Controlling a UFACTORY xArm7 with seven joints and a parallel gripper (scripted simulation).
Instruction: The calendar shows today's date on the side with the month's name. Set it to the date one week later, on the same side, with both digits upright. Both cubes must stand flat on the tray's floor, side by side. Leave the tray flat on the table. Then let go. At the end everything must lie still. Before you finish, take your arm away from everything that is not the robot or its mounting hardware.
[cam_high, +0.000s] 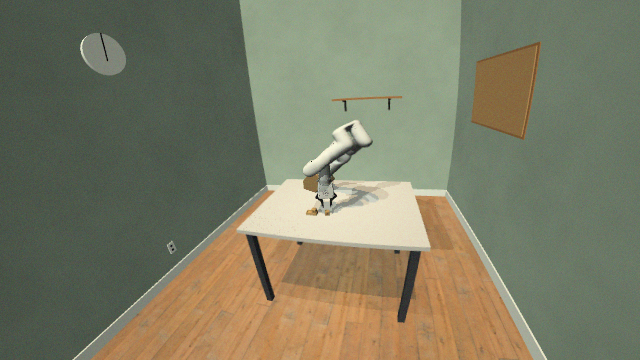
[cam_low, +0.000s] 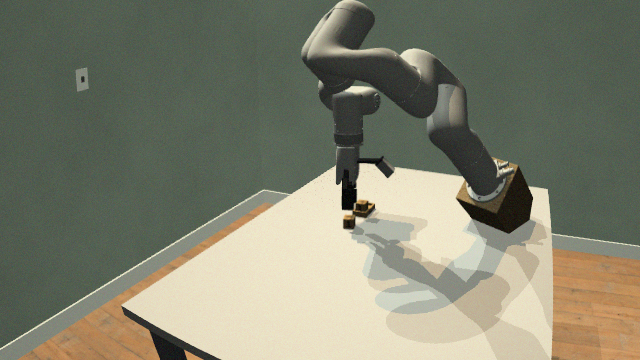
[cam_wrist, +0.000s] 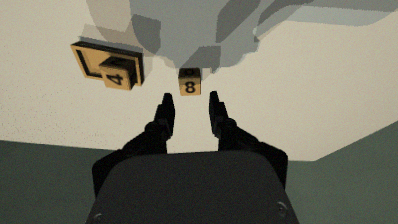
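The digit cube is 7 cm below my hand. Round my hand: wooden calendar tray (11 cm to the right, 7 cm below).
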